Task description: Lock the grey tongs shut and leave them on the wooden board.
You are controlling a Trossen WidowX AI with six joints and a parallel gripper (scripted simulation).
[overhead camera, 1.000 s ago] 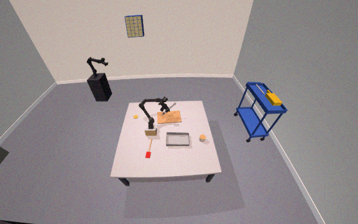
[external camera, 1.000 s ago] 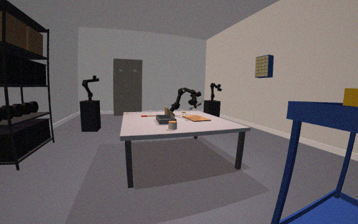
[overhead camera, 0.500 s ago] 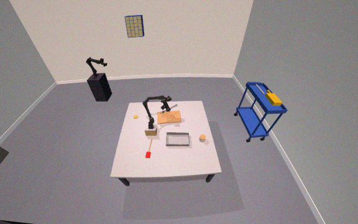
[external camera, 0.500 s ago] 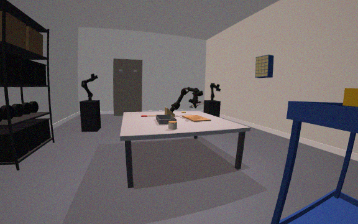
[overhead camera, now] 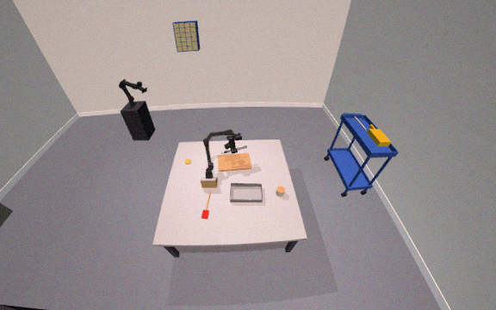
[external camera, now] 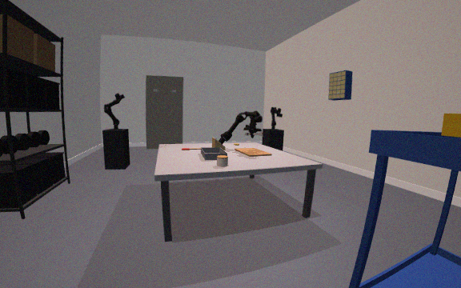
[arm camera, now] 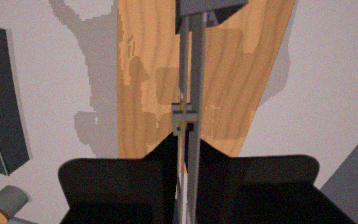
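My gripper tip is now 14 cm above the board and 1 cm to the right of it. The rest, counted from my gripper tip: grey roasting tin: 42 cm to the right, 14 cm ahead, 12 cm below; yellow object: 53 cm behind, 14 cm below, 1 cm to the right.
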